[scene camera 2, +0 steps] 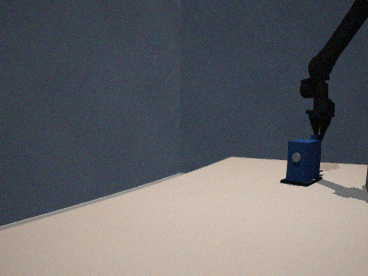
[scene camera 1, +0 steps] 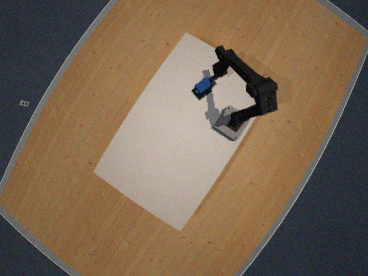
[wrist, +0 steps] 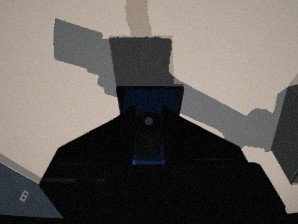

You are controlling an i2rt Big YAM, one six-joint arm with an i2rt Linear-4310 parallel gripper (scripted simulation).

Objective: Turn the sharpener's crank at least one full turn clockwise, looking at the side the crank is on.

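Observation:
The gripper (wrist: 148,112) is in view, and so is a sharpener (wrist: 134,95).

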